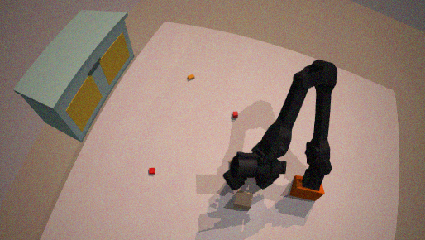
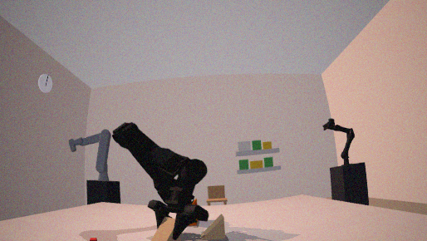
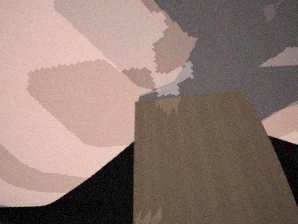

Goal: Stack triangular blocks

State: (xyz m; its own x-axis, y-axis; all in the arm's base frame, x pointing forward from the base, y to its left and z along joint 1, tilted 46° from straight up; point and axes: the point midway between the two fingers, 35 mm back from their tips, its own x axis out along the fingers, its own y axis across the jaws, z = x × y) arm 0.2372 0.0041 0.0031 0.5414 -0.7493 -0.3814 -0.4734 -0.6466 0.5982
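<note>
My gripper tip is now 9 cm short of the red cube and 17 cm to the left of it. The rest, counted from my gripper tip: small orange piece (32 cm ahead, 26 cm to the right, 1 cm below).
</note>
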